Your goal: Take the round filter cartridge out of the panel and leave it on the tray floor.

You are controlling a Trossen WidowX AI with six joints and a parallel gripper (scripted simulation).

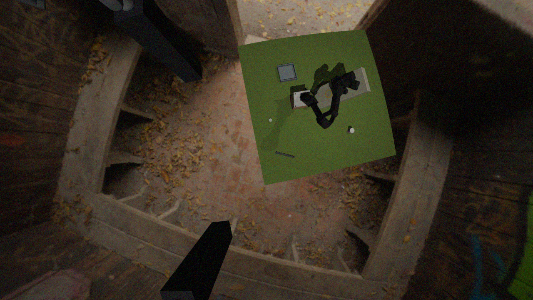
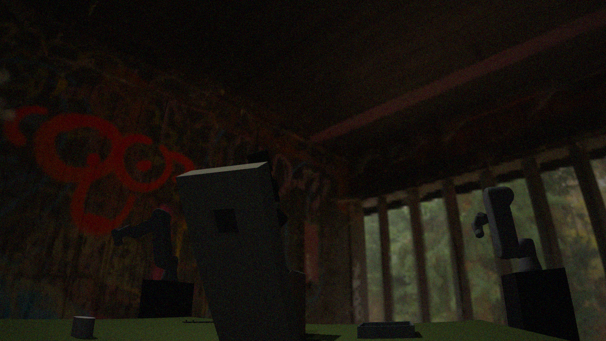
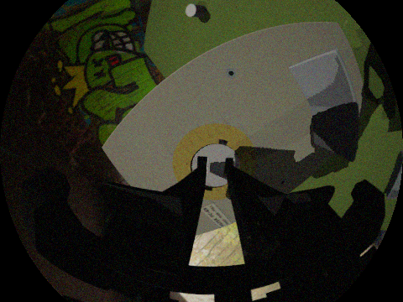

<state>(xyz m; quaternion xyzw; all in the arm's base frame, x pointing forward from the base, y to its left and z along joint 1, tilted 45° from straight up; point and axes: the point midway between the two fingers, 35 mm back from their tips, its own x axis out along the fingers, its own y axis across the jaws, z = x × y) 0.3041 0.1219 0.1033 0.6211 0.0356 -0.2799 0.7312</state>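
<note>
My gripper tip is now 2 cm short of the round filter cartridge and 1 cm above it. The rest, counted from my gripper tip: grey tray (41 cm behind, 27 cm to the left, 27 cm below).
</note>
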